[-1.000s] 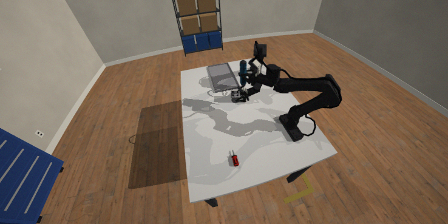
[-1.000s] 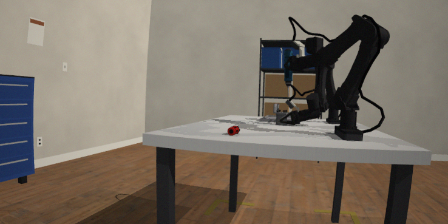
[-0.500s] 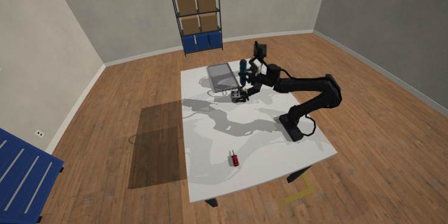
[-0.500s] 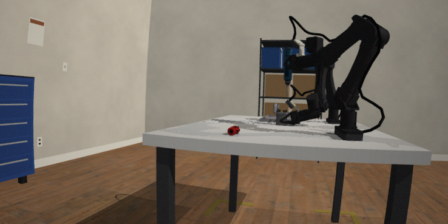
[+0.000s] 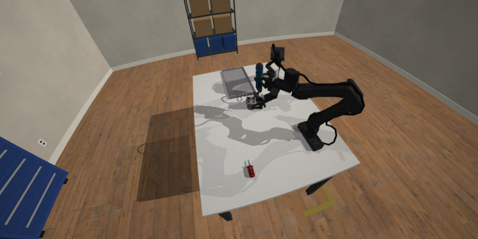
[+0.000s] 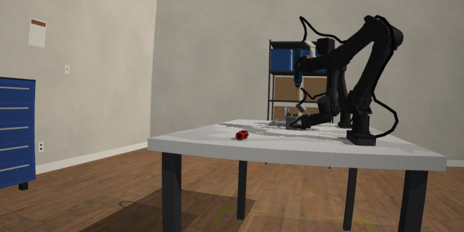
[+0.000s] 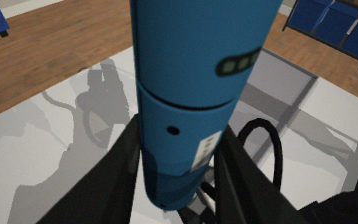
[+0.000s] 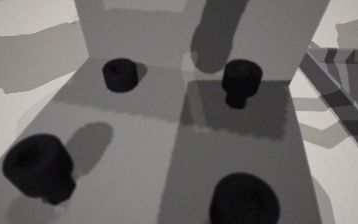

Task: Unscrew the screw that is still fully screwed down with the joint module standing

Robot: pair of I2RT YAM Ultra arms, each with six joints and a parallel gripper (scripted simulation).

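The joint module lies 10 mm above my right hand. Round my right hand: bit: 30 mm behind, 70 mm to the left, 150 mm above; flat grey tray: 40 mm ahead, 340 mm to the right, 20 mm below; grey bracket: 50 mm above.
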